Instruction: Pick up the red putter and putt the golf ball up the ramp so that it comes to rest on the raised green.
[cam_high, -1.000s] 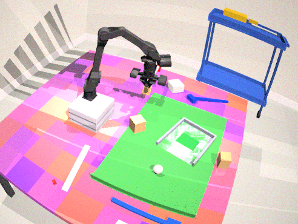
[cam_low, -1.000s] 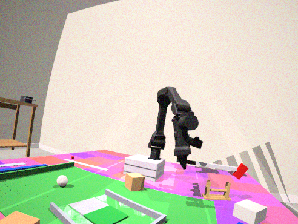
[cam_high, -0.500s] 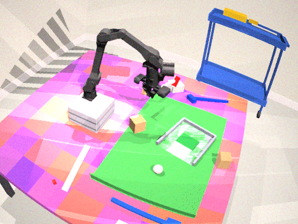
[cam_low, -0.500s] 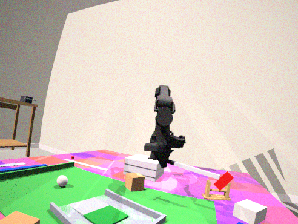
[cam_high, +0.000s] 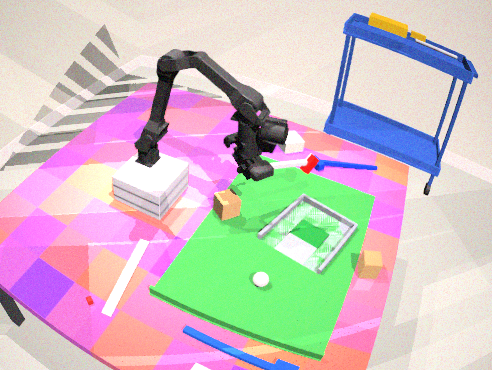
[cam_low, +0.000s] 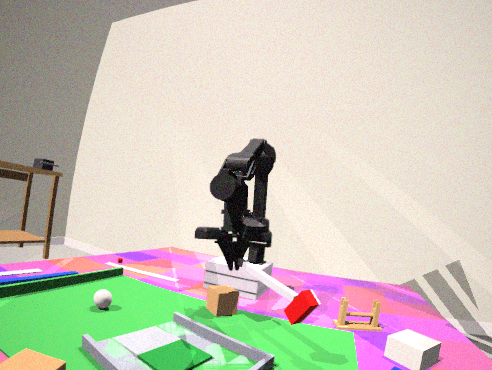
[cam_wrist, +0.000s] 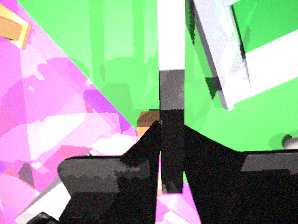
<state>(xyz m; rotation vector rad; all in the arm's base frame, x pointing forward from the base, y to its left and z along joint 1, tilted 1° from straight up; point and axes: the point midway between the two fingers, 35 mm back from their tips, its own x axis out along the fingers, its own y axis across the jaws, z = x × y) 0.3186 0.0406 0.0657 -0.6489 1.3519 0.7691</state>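
My gripper tip is now 7 cm short of the red putter, 10 cm to the right of it and 1 cm below it. Round my gripper tip: green mat 16 cm ahead, 6 cm to the right, 12 cm below; then white golf ball 16 cm ahead, 25 cm to the right, 10 cm below; then white cube 1 cm ahead, 42 cm to the left, 10 cm below.
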